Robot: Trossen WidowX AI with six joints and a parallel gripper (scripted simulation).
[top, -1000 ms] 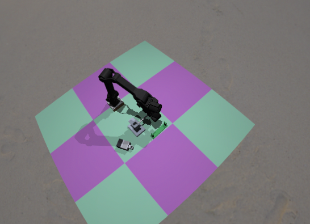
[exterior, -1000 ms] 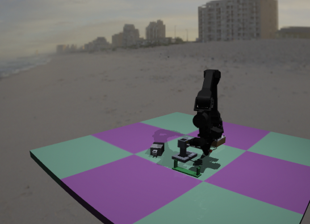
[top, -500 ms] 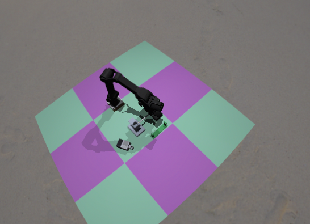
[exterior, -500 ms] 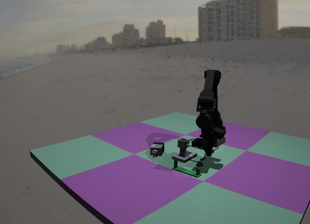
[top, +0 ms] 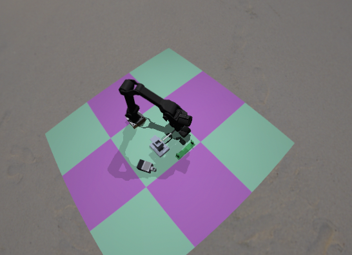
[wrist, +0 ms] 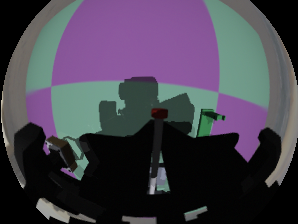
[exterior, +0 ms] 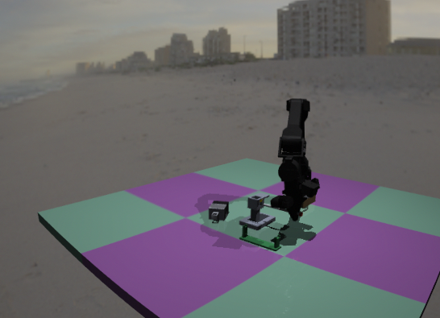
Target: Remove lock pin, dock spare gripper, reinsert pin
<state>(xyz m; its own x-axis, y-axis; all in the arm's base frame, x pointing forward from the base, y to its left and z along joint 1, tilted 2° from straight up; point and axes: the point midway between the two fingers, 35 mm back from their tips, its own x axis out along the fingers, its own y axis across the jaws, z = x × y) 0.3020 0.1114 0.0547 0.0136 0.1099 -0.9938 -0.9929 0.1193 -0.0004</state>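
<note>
Now: the green cradle 110 mm ahead of my gripper tip, 70 mm to the right of it and 30 mm below it. From my gripper tip the other things lie so: spare gripper 300 mm to the right, 30 mm below; then grey mount 30 mm behind, 160 mm to the right.
</note>
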